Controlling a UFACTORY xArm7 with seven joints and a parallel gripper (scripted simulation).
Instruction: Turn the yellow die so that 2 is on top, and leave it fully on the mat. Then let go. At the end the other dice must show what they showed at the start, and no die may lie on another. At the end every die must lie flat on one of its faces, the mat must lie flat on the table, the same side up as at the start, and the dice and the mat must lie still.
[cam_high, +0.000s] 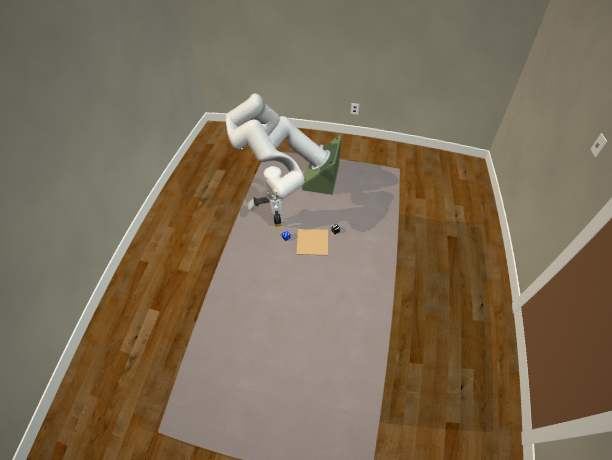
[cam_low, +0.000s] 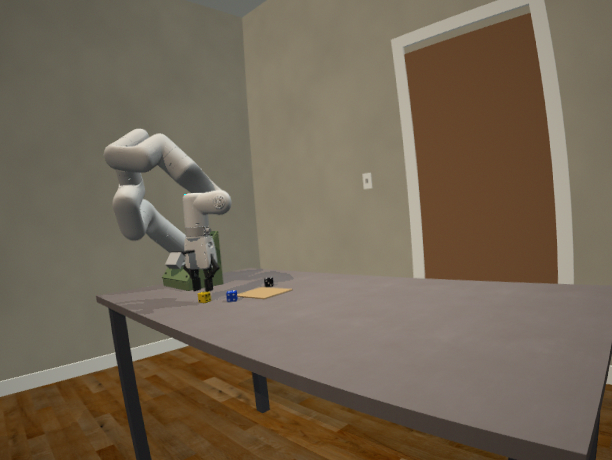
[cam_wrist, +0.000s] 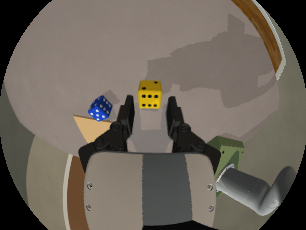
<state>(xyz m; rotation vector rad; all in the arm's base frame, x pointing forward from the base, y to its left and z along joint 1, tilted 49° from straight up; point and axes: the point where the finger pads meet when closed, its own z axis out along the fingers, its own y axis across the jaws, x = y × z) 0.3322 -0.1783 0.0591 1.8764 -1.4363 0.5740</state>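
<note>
The yellow die lies 40 mm below my hand. From my hand the other things lie so: blue die 70 mm ahead, 60 mm to the left, 40 mm below; black die 270 mm to the left, 40 mm below; tan mat 80 mm ahead, 180 mm to the left, 50 mm below.
</note>
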